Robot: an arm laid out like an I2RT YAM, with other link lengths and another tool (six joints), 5 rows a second.
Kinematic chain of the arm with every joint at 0, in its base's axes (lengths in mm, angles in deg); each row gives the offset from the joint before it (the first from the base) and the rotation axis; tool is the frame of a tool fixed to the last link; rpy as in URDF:
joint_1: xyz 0 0 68.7 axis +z
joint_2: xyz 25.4 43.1 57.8 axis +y
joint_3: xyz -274.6 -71.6 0 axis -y
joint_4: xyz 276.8 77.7 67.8 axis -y
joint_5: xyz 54 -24.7 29.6 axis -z
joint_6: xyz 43.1 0 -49 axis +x
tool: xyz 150 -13 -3 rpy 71.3 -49 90
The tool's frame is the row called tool.
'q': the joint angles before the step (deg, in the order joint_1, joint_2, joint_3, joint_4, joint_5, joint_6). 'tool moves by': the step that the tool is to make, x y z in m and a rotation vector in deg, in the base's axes. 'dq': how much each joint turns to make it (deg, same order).
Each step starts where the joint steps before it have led.
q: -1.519 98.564 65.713 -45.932 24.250 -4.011
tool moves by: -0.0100 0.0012 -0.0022 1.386 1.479 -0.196
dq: -0.524 -0.830 -0.861 -1.456 -1.377 -0.086
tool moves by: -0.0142 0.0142 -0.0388 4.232 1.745 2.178
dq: 0.007 0.554 -6.413 5.633 -4.457 -1.589
